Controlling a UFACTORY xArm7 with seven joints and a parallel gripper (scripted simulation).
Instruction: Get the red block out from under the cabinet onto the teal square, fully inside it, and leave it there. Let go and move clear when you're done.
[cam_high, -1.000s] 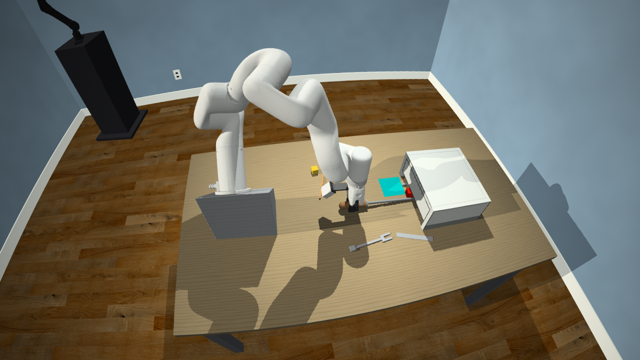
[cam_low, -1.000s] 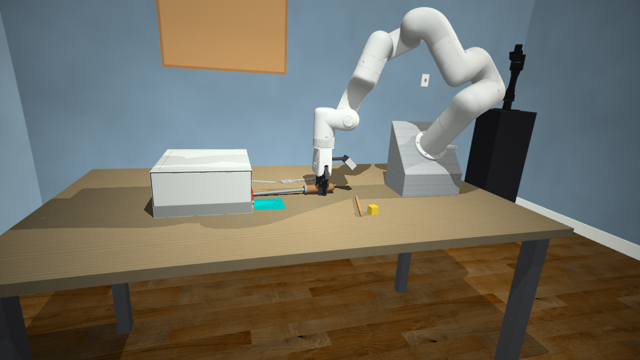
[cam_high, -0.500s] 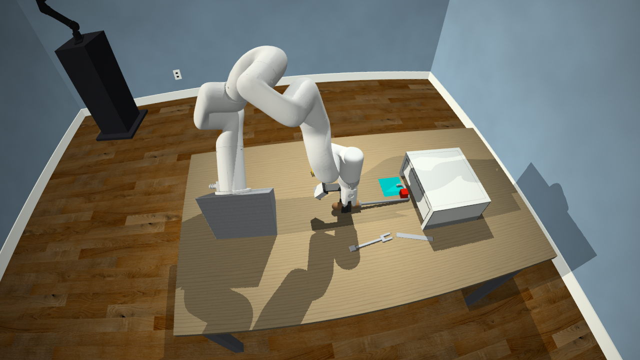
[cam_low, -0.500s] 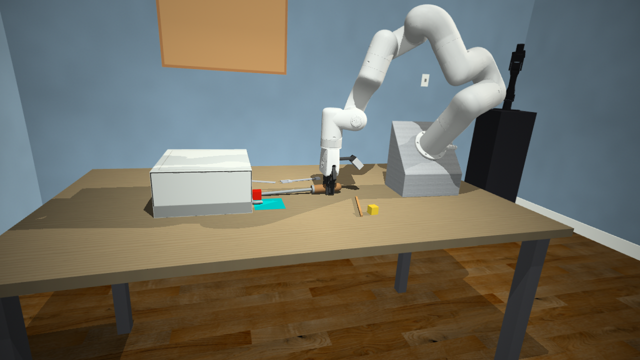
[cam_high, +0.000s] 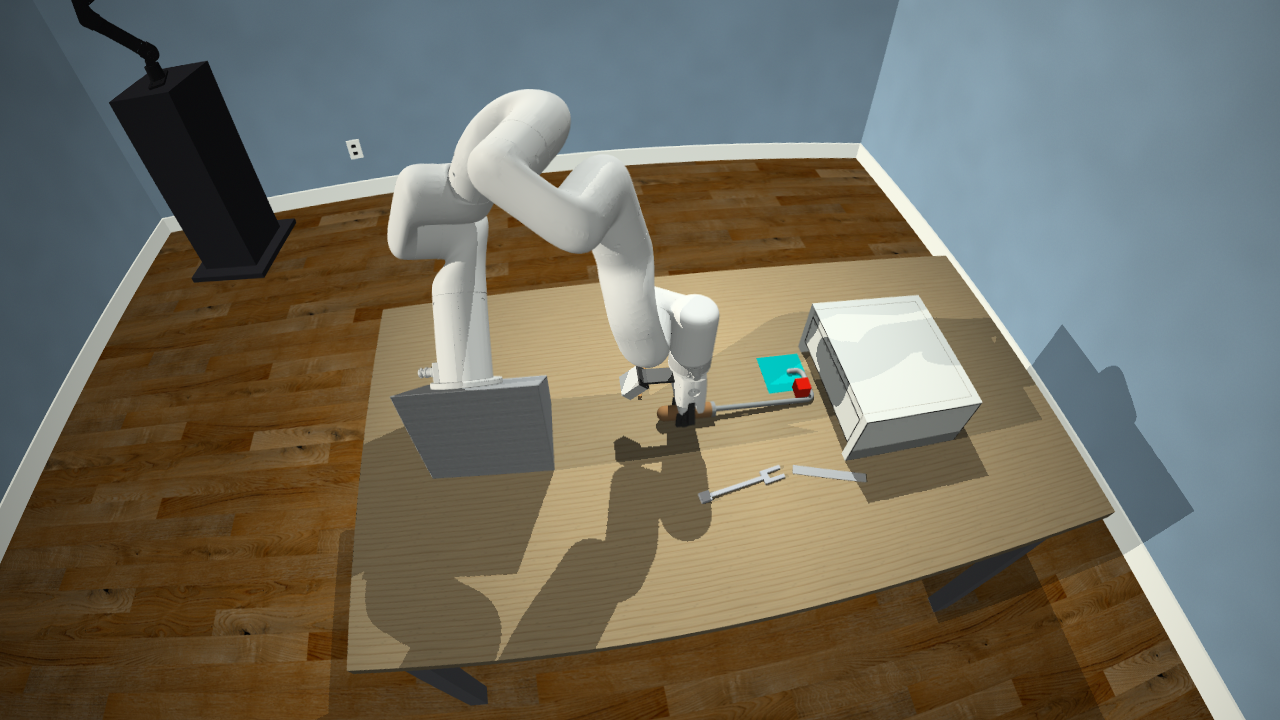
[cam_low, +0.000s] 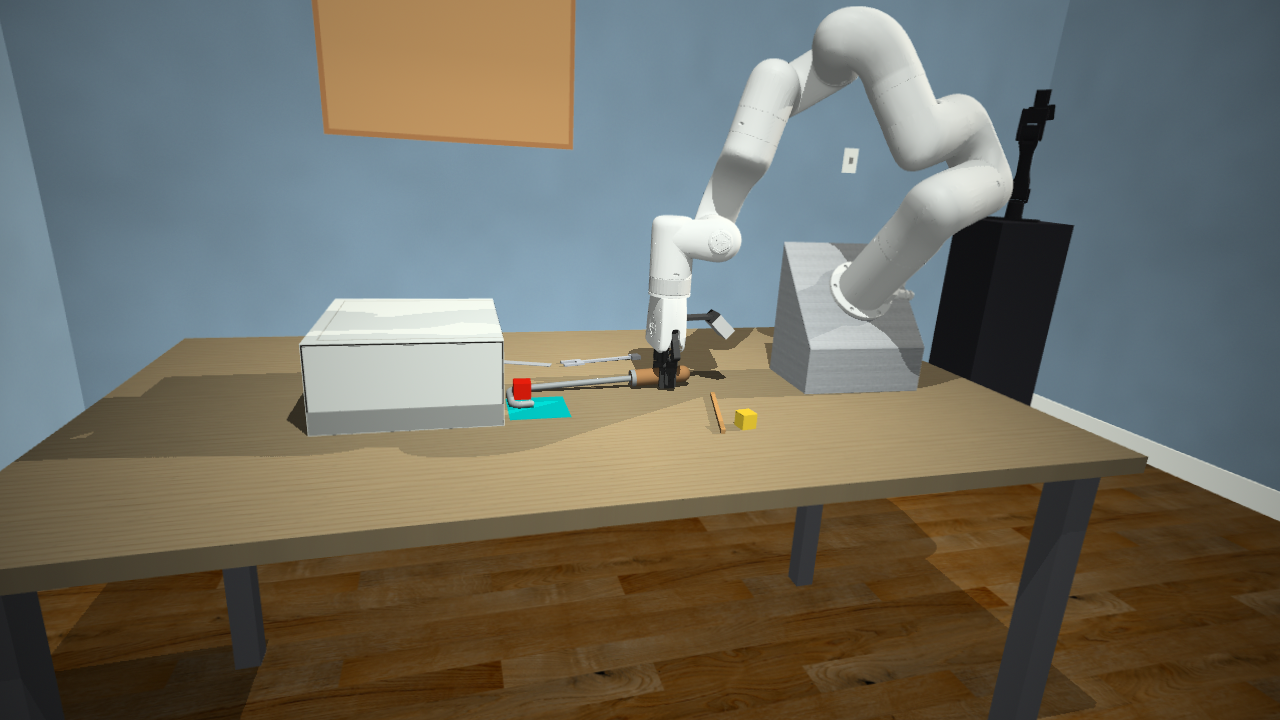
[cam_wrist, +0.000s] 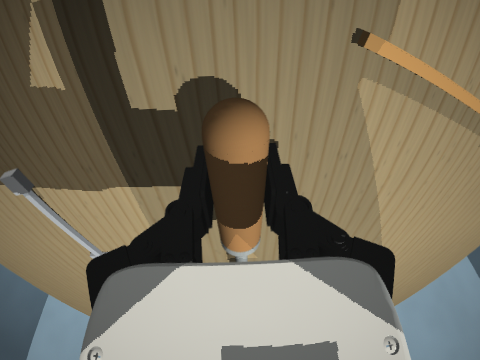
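The thin wooden stick is 14 cm to the left of my hand, 7 cm behind it and 2 cm below it. The rest, counted from my hand: yellow cube: 20 cm to the left, 10 cm behind, 1 cm below; then grey forked tool: 16 cm to the right, 10 cm ahead, 2 cm below; then hooked tool with wooden handle: 12 cm ahead, 5 cm to the left, 1 cm below.
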